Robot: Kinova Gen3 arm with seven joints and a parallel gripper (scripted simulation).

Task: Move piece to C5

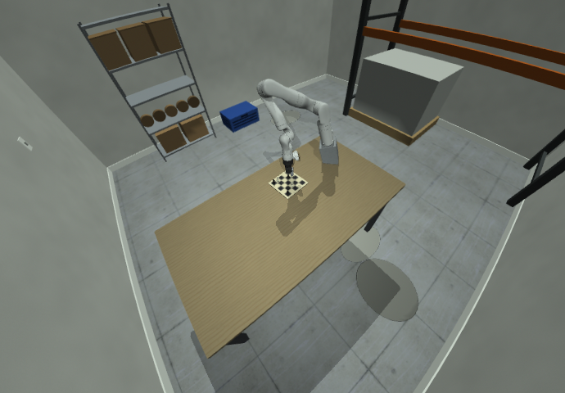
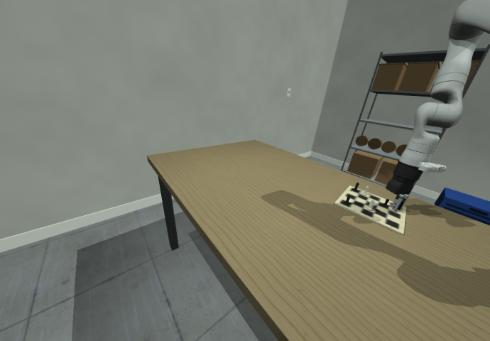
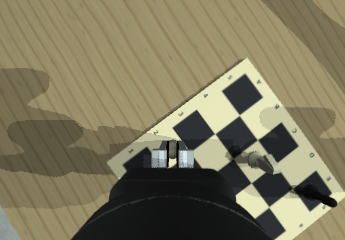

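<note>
Right now the small chessboard is 7 cm ahead of my hand, 4 cm to the left of it and 3 cm below it. From my hand the other things lie so: light piece: 1 cm below.
</note>
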